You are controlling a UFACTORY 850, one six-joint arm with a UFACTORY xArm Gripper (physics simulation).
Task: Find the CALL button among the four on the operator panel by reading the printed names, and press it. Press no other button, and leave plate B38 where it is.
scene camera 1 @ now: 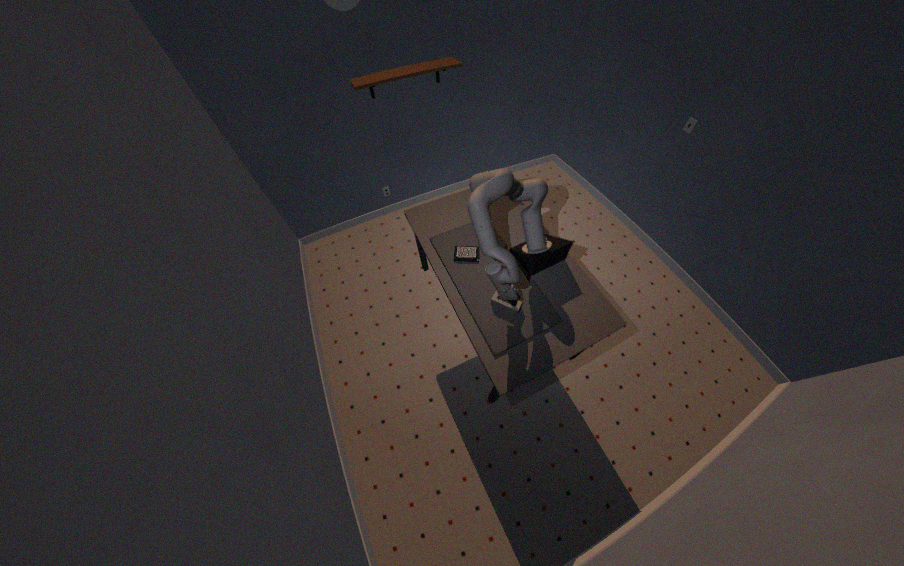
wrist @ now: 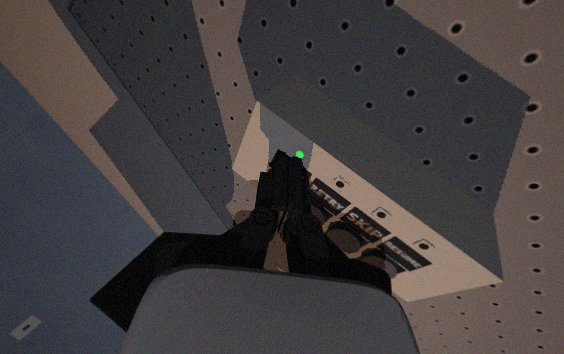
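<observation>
The operator panel (scene camera 1: pixel 507 312) (wrist: pixel 450 280) is a box with a pale sloped face. In the wrist view the labels RETRY (wrist: pixel 328 195), SKIP (wrist: pixel 367 223) and a blurred RESUME (wrist: pixel 407 254) show, with dark round buttons beside them. My gripper (scene camera 1: pixel 512 300) (wrist: pixel 283 170) is shut and empty, its fingertips over the panel's end beyond RETRY. The CALL name and button are hidden behind the fingers. A small green light (wrist: pixel 299 154) glows right beside the fingertips; the indicators by the other three labels are dark. Contact with the button cannot be seen. No plate can be read as B38.
A small dark-edged block (scene camera 1: pixel 466 253) with a pale speckled top lies on the table mat, toward the back left of the panel. The arm's black base (scene camera 1: pixel 551 258) stands on the table right of the panel. A wooden shelf (scene camera 1: pixel 405 72) hangs on the wall.
</observation>
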